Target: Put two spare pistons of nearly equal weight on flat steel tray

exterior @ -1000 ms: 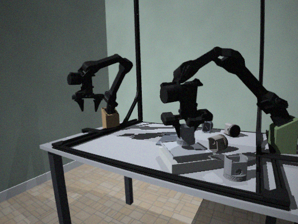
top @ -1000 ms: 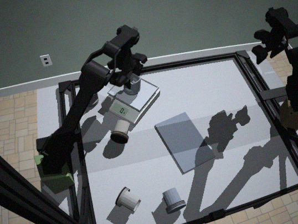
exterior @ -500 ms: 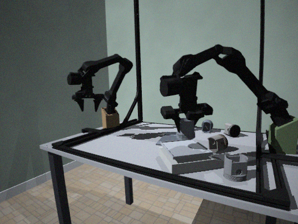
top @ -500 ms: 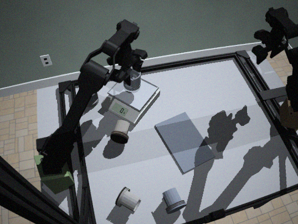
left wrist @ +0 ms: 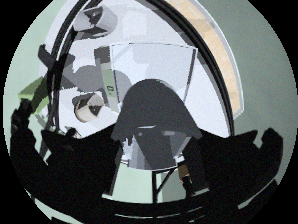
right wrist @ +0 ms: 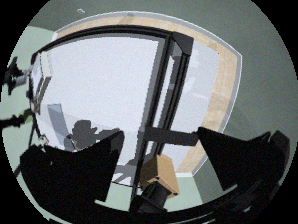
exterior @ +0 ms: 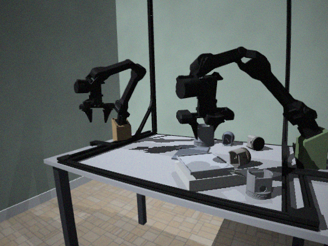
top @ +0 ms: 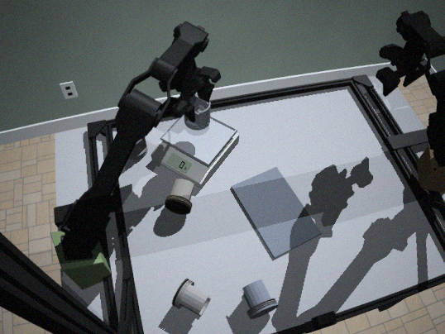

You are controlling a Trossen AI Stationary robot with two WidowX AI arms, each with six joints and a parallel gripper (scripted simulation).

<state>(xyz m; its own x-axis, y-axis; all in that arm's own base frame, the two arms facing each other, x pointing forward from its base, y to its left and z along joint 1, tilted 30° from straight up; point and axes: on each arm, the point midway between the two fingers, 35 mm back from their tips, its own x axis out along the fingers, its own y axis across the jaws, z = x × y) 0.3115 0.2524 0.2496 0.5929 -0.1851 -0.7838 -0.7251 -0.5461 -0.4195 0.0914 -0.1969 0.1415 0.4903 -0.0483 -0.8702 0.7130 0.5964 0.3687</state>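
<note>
My left gripper is now 130 mm above the white scale. Round my left hand: flat steel tray 270 mm behind, 150 mm to the right, 180 mm below.
</note>
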